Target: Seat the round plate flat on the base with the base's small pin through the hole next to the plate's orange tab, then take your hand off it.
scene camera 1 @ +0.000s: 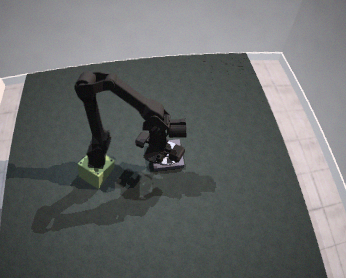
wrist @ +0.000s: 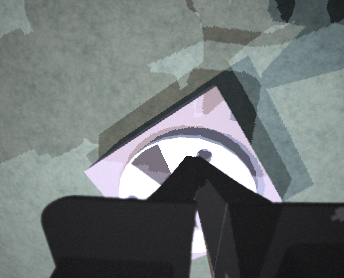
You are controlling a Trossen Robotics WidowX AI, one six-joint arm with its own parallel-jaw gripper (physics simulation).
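Places are measured from the arm's base along level axes (x right, y ahead, z up), in centimetres.
Where they show: gripper, fingertip midpoint: (wrist: 192,163); arm's base, origin of the base link: (scene camera 1: 96,161).
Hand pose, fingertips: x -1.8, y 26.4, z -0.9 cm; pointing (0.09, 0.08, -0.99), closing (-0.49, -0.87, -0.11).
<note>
Things, the pixels of their top centre, and the offset from my fingertips. Level surfaces: height alone.
- round white plate, middle of its top: (wrist: 183,217) (scene camera 1: 167,150) dx -3.8, dy +2.4, dz -0.5 cm
- square pale-purple base, middle of its top: (wrist: 185,211) (scene camera 1: 167,151) dx -3.7, dy +2.4, dz -1.1 cm
- dark green mat, its level: dz -5.1 cm
The round white plate (scene camera 1: 173,144) (wrist: 178,146) lies on the square pale-purple base (scene camera 1: 171,167) (wrist: 202,120). In the wrist view, a curved dark band runs between the plate's upper right edge and the base. A dark wedge and a round hole show on the plate; a second hole is partly covered at the left. My gripper (scene camera 1: 159,159) (wrist: 192,163) is shut and empty, low over the plate, and its fingers cover the plate's middle and lower part. Whether they touch it I cannot tell. The orange tab and the small pin do not show in either view.
The arm stands on a yellow-green block (scene camera 1: 95,175) left of the base. Shadows of the arm fall on the dark green mat (scene camera 1: 240,225) around the base. A pale tiled strip (scene camera 1: 300,145) runs along the right side.
</note>
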